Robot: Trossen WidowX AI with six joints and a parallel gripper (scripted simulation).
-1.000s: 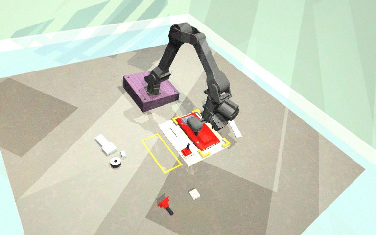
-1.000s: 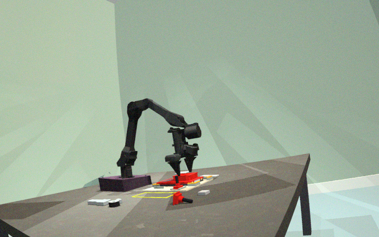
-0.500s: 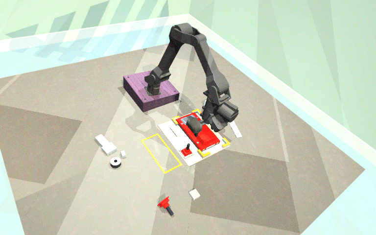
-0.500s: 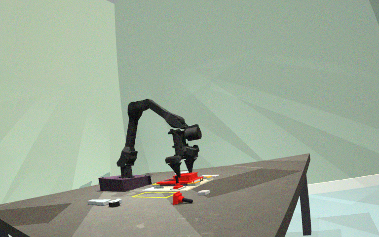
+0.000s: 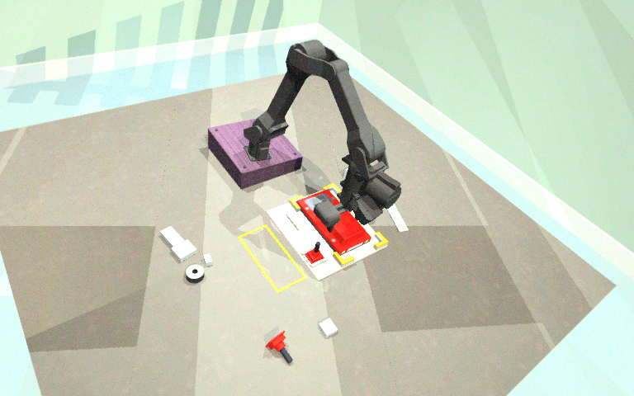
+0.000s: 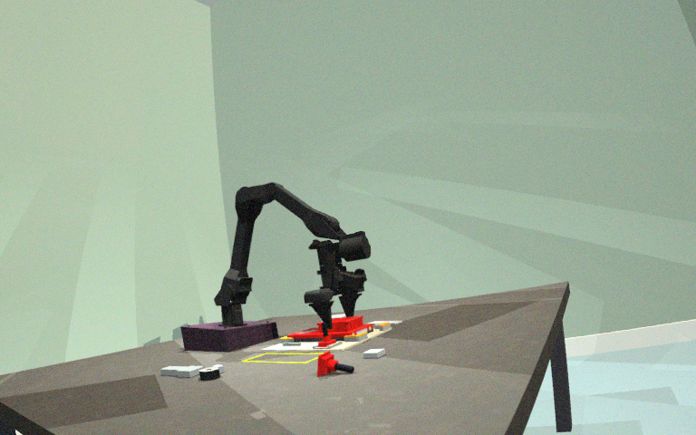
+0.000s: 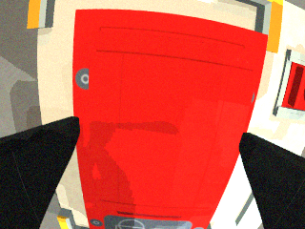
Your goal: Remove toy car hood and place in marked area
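My gripper tip is 1 cm above the white-grey block. The rest, counted from my gripper tip: red hood (right at my gripper tip); white strip (1 cm behind, 19 cm to the left, 3 cm below).
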